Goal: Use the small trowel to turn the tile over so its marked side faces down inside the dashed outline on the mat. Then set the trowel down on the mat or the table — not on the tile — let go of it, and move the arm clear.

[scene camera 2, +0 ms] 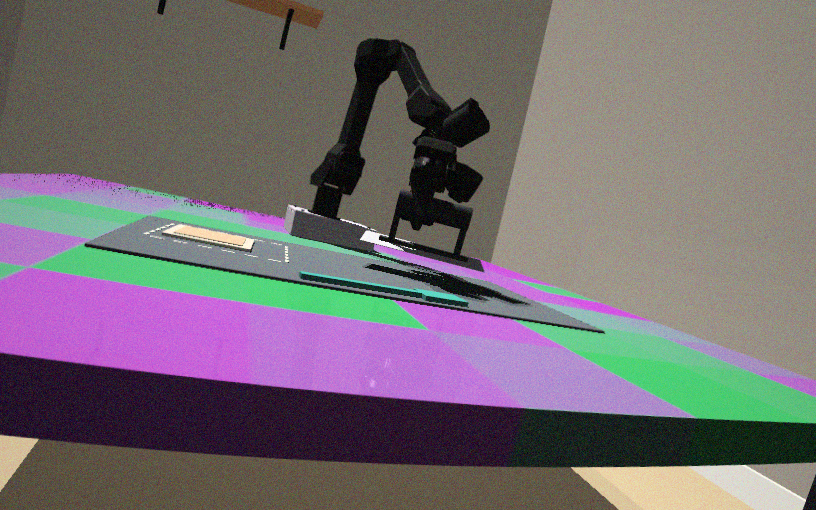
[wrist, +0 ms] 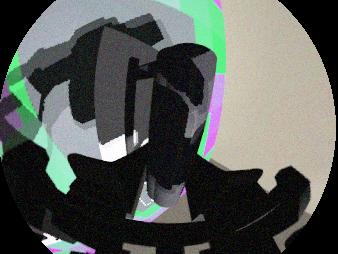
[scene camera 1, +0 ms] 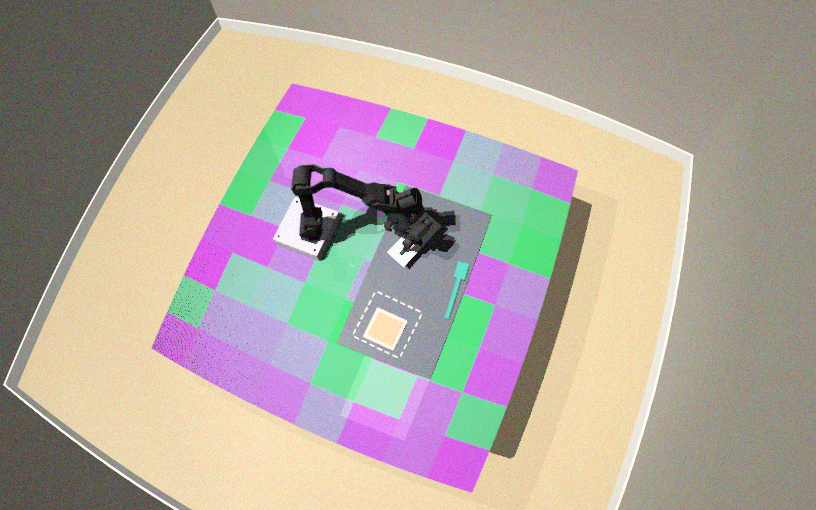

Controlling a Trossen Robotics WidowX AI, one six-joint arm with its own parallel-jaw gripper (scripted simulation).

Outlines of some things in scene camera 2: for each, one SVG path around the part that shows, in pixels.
The gripper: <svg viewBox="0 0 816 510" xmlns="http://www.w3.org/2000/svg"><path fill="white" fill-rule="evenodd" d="M400 216L402 220L410 221L412 229L417 231L420 230L422 225L431 226L434 223L405 214ZM427 136L419 138L413 157L415 161L409 177L410 192L412 192L416 216L421 218L424 217L435 192L443 193L446 187L450 198L458 203L468 202L483 181L482 174L465 164L457 162L457 148L453 143Z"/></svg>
A dark-handled trowel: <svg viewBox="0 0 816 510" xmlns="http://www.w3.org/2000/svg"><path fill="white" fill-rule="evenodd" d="M360 239L376 245L485 273L481 260L460 255L473 214L473 208L432 197L424 217L417 217L412 192L401 189L389 236L366 231ZM401 214L460 229L454 253L395 238Z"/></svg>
A peach tile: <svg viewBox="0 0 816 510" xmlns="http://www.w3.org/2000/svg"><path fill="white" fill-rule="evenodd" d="M162 232L162 236L176 237L250 252L254 243L254 239L177 225Z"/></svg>
